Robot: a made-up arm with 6 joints. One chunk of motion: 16 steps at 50 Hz.
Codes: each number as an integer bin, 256 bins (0 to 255) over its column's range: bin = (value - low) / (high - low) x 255, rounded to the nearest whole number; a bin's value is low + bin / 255 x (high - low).
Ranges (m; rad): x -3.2..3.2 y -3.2..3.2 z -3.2..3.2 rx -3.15..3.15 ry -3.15..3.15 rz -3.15..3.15
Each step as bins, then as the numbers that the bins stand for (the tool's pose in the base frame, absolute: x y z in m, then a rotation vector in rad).
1 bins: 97 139 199 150 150 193
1 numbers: -0.7655 0.2886 1.7945 0.5559 0.5559 1.6182
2 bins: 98 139 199 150 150 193
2 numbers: -0.7404 0.2886 1.7945 0.5559 0.5559 1.6182
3 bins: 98 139 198 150 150 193
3 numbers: -0.7404 0.2886 1.7694 0.5559 0.5559 1.6182
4 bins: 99 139 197 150 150 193
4 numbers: -0.7153 0.2886 1.7443 0.5559 0.5559 1.6182
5 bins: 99 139 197 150 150 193
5 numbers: -0.7153 0.2886 1.7443 0.5559 0.5559 1.6182
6 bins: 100 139 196 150 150 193
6 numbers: -0.6902 0.2886 1.7192 0.5559 0.5559 1.6182
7 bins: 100 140 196 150 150 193
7 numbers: -0.6902 0.3137 1.7192 0.5559 0.5559 1.6182
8 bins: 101 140 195 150 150 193
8 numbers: -0.6651 0.3137 1.6941 0.5559 0.5559 1.6182
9 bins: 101 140 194 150 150 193
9 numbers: -0.6651 0.3137 1.6690 0.5559 0.5559 1.6182
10 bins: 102 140 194 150 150 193
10 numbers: -0.6400 0.3137 1.6690 0.5559 0.5559 1.6182
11 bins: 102 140 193 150 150 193
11 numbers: -0.6400 0.3137 1.6439 0.5559 0.5559 1.6182
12 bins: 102 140 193 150 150 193
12 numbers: -0.6400 0.3137 1.6439 0.5559 0.5559 1.6182
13 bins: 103 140 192 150 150 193
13 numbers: -0.6149 0.3137 1.6188 0.5559 0.5559 1.6182
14 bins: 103 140 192 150 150 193
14 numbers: -0.6149 0.3137 1.6188 0.5559 0.5559 1.6182
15 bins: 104 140 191 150 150 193
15 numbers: -0.5898 0.3137 1.5937 0.5559 0.5559 1.6182
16 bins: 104 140 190 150 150 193
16 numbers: -0.5898 0.3137 1.5686 0.5559 0.5559 1.6182
